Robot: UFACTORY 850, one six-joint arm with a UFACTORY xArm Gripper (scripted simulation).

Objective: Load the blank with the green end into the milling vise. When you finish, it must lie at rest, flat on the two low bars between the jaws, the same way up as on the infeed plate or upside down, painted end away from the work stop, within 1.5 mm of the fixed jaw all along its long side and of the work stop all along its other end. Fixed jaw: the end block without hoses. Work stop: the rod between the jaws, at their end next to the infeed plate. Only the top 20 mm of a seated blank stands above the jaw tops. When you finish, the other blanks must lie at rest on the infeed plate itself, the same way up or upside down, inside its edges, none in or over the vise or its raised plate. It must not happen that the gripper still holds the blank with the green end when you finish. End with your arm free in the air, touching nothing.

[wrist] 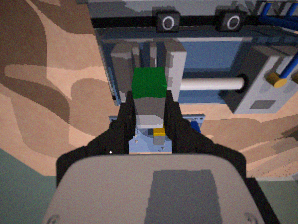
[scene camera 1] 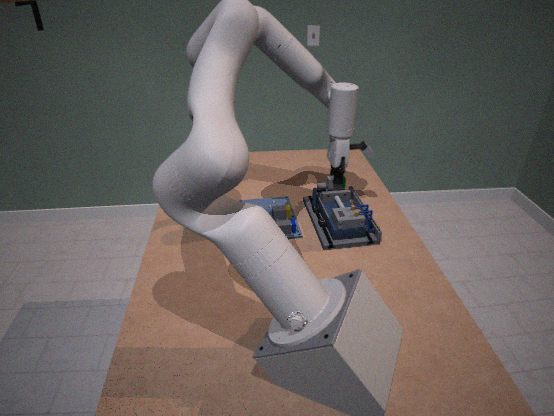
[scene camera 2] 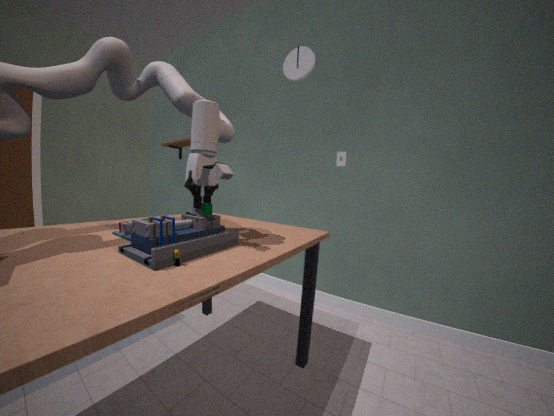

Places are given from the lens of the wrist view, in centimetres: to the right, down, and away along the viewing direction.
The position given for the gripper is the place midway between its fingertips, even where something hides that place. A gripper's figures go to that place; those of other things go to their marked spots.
gripper (wrist: 149, 100): 0, -1, 14
green-ended blank (wrist: 149, 86): 0, -2, 11
pale rod (wrist: 188, 83): 5, -4, 16
blue infeed plate (wrist: 144, 136): -1, 8, 38
The marked spots on the pale rod and the green-ended blank are 8 cm apart.
